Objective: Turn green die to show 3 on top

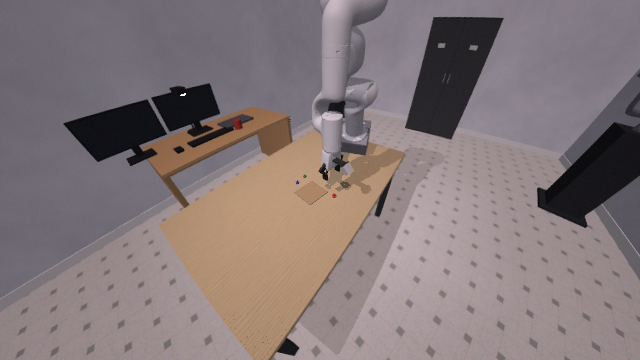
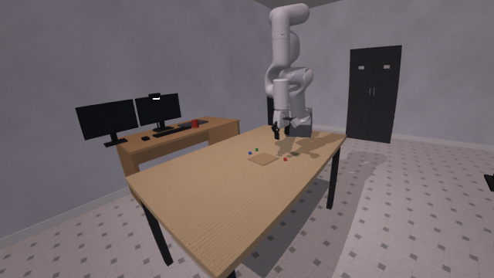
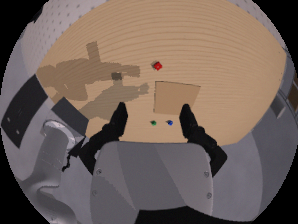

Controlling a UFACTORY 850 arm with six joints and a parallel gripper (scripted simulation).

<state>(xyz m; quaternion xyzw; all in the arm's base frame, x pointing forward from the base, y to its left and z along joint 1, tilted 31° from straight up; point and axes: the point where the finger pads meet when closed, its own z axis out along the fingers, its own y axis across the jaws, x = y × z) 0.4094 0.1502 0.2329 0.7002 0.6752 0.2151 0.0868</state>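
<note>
Right now the green die is 23 cm to the right of my hand and 15 cm below it. Also, from my hand: red die (2 cm to the left, 15 cm below); tan mat (7 cm ahead, 9 cm to the right, 15 cm below); blue die (8 cm ahead, 21 cm to the right, 15 cm below).
</note>
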